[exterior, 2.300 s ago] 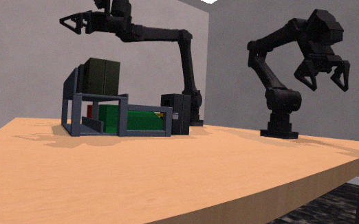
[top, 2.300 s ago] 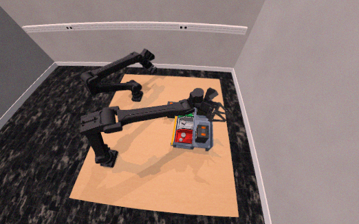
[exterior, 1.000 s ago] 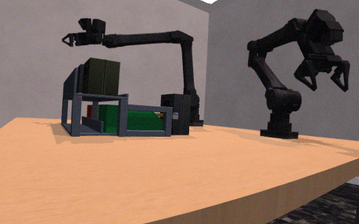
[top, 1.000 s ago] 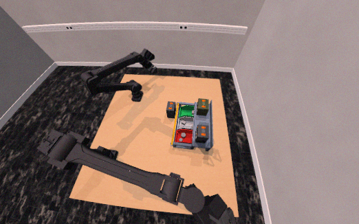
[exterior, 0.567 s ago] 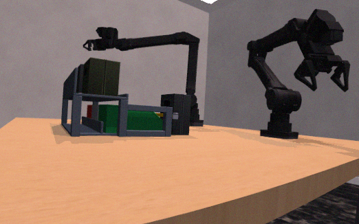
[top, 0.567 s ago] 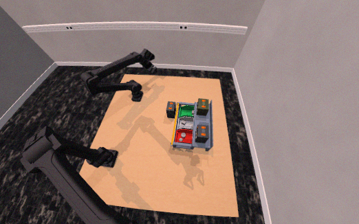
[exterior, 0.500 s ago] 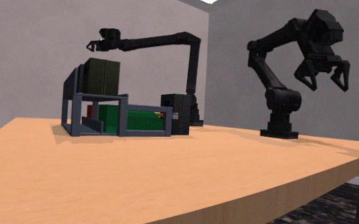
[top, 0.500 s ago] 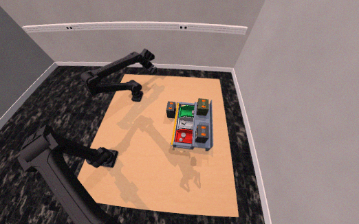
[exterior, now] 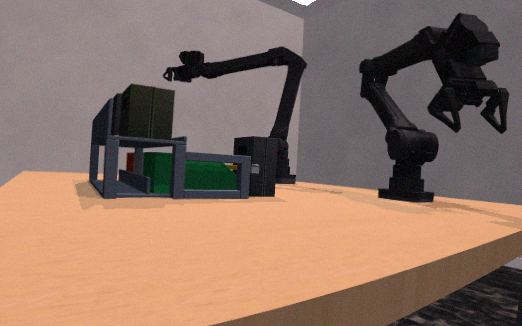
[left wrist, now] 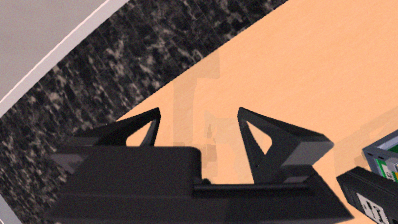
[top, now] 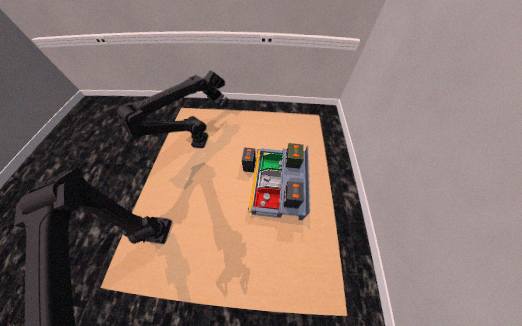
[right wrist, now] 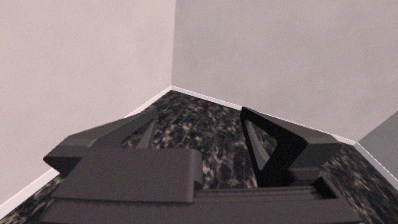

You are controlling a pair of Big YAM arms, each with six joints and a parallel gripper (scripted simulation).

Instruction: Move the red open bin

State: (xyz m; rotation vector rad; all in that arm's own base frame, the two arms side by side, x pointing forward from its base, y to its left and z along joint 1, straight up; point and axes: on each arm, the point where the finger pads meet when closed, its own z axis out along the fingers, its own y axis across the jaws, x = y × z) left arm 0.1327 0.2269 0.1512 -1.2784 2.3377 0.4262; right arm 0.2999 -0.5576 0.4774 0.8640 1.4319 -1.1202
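Right now my left hand is 370 mm to the left of the black box, 260 mm short of it and 90 mm above it. From my left hand the other things lie so: grey bin (470 mm to the right, 420 mm ahead, 120 mm below); grey shelf (470 mm to the right, 450 mm ahead, 90 mm below); green bin (420 mm ahead, 360 mm to the right, 120 mm below).
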